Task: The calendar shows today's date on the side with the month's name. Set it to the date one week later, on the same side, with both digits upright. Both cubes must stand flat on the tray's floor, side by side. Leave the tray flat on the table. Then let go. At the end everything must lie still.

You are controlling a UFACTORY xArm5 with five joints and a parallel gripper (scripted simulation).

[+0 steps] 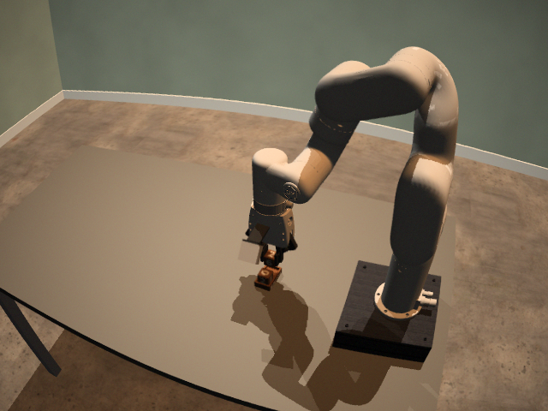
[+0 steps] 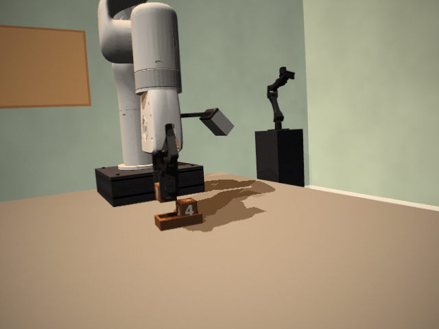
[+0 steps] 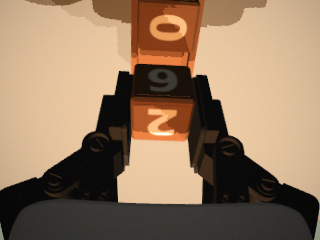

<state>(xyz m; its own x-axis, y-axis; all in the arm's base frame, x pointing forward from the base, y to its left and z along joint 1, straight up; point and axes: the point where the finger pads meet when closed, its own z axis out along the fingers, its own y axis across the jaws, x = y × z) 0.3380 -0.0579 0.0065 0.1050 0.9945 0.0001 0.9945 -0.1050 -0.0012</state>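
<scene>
Now: hand 20 mm to the right of the brown tray and 70 mm above it.
</scene>
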